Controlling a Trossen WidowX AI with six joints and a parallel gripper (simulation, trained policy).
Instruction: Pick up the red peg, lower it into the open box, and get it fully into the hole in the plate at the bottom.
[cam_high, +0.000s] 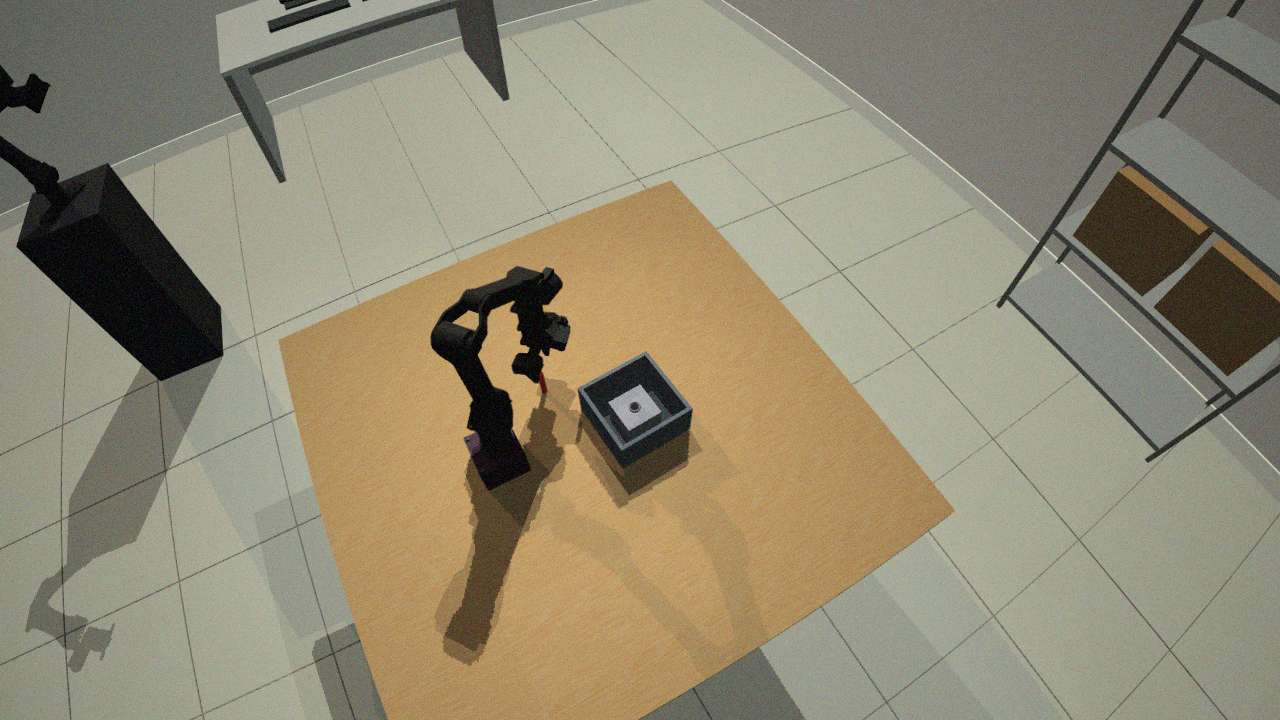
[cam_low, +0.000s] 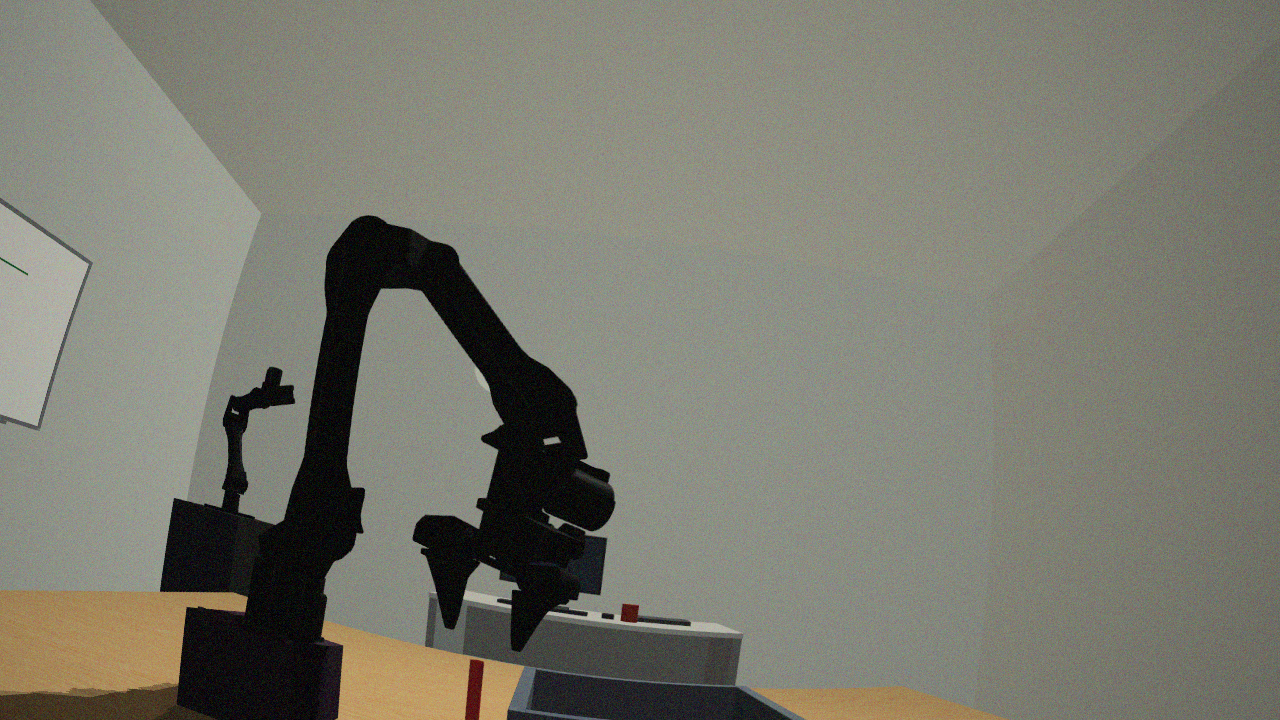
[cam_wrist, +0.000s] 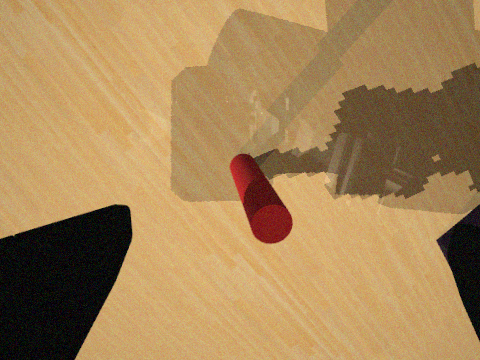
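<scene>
My gripper tip is now 6 cm above the red peg and 1 cm past it. Also, from my gripper tip: dark box 16 cm to the right, 16 cm ahead, 8 cm below; pale plate 16 cm to the right, 16 cm ahead, 6 cm below.
</scene>
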